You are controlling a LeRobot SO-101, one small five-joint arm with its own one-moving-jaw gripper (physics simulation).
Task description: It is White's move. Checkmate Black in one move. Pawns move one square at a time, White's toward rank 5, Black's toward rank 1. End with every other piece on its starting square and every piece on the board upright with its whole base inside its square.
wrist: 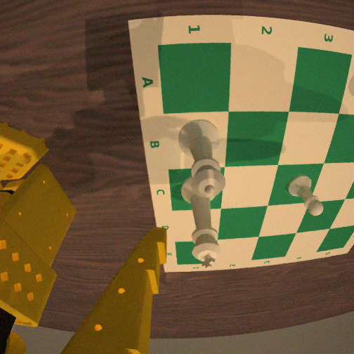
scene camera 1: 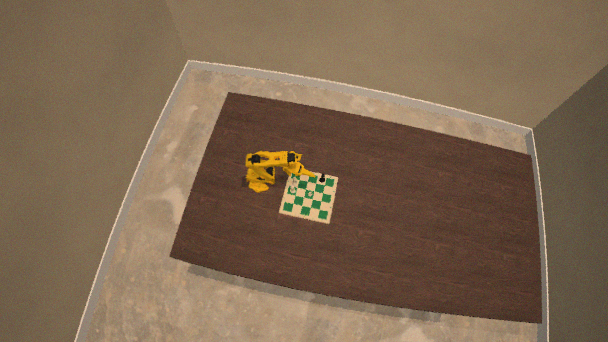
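Pixels of known places: end effector, tool point: (scene camera 1: 290,175); arm's base, origin of the base link: (scene camera 1: 264,182).
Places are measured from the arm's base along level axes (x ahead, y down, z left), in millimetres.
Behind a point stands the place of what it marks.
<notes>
The green-and-cream board (scene camera 1: 281,212) @(y -5, x 106, z -121 mm) (wrist: 144,107) lies flat on the table. A white piece with a ball top (scene camera 1: 294,182) @(y -21, x 132, z 19 mm) (wrist: 200,142) stands upright on B1. The white king (scene camera 1: 292,189) @(y -31, x 131, z -18 mm) (wrist: 202,215), with a cross on top, stands on C1, its base partly hidden by the first piece. A white pawn (scene camera 1: 310,193) @(y -34, x 210, z -21 mm) (wrist: 301,187) stands on C3. A black piece (scene camera 1: 322,178) @(y -30, x 248, z 60 mm) stands at A4; the wrist view does not show it. My gripper (scene camera 1: 308,165) (wrist: 104,189) is open and empty, its jaws wide apart. In the scene view one jaw reaches over the A-file edge.
The dark wooden table (scene camera 1: 425,225) @(y 0, x 742, z -54 mm) (wrist: 60,30) surrounds the board. The yellow arm's base (scene camera 1: 258,186) @(y -17, x -18, z -32 mm) stands on the table, left of the board's rank-1 side. The two white pieces on B1 and C1 stand close together. The table's near edge is far from the board.
</notes>
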